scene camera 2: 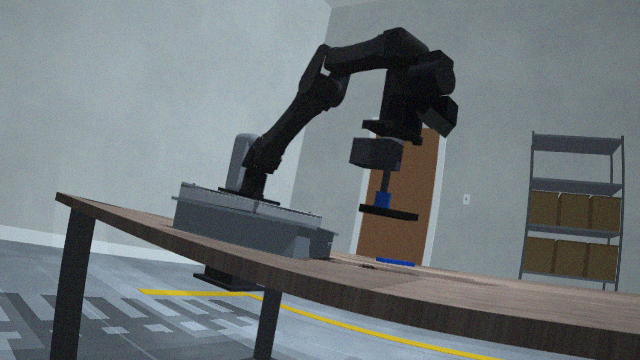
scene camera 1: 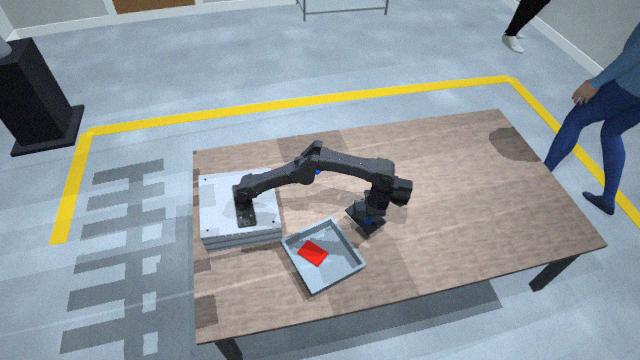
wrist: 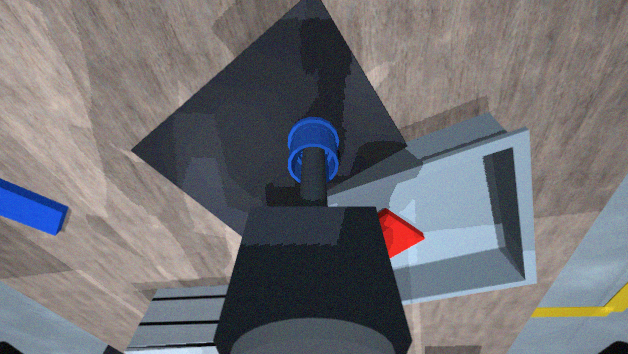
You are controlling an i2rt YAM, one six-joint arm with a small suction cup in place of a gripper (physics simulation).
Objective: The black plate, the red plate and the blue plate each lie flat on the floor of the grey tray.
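Places are measured from the arm's base along level axes (x up, y back, z right), in millimetres.
Pixels of known places: end effector, tool point: (scene camera 2: 379, 214) (scene camera 1: 367, 222) (wrist: 313, 133); arm's base, origin of the base link: (scene camera 2: 250, 198) (scene camera 1: 243, 205).
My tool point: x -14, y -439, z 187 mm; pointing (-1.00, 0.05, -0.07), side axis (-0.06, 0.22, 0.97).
Note:
Ahead of a thing's pixels: the offset from my tool point to its middle. Level surfaces: height alone.
My suction cup (scene camera 1: 368, 220) (scene camera 2: 383, 200) (wrist: 313, 145) is attached to the black plate @(dz -27, dx +7, dy -2 mm) (scene camera 1: 357, 218) (scene camera 2: 400, 215) (wrist: 250, 100) and holds it up in the air, near level, beside the back right side of the grey tray @(dz +57, dx -64, dy +189 mm) (scene camera 1: 340, 280) (scene camera 2: 225, 230) (wrist: 530, 210). The red plate @(dz +29, dx -81, dy +220 mm) (scene camera 1: 312, 253) (wrist: 400, 236) lies flat on the tray's floor, toward its left side in scene camera 1; the tray wall hides it in scene camera 2. The blue plate @(dz -409, dx -84, dy +80 mm) (scene camera 2: 395, 261) (wrist: 32, 207) lies flat on the table behind the tray. In scene camera 1 a small bit of the blue plate (scene camera 1: 317, 172) shows under the arm.
The arm's base stands on a light grey box (scene camera 1: 215, 225) at the table's left end, close to the tray's left corner. The wooden table @(dx -89 mm) (scene camera 1: 475, 200) extends to the right. A shelf rack (scene camera 2: 531, 165) and people stand off the table.

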